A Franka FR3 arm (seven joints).
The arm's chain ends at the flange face. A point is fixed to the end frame.
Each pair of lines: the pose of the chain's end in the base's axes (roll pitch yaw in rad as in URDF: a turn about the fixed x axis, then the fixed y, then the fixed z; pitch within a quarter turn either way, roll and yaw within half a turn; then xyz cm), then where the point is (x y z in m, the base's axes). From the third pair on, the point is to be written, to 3 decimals.
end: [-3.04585, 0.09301, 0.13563, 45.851, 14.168, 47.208]
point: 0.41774 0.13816 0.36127
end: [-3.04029, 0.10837, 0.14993, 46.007, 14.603, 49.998]
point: 0.41759 0.14230 0.38982
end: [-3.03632, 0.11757, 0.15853, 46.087, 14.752, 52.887]
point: 0.417 0.144 0.419
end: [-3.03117, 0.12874, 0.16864, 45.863, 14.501, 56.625]
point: 0.414 0.141 0.457
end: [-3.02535, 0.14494, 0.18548, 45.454, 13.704, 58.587]
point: 0.408 0.133 0.477
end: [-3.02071, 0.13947, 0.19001, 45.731, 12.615, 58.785]
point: 0.411 0.122 0.479
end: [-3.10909, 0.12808, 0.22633, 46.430, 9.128, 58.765]
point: 0.422 0.076 0.478
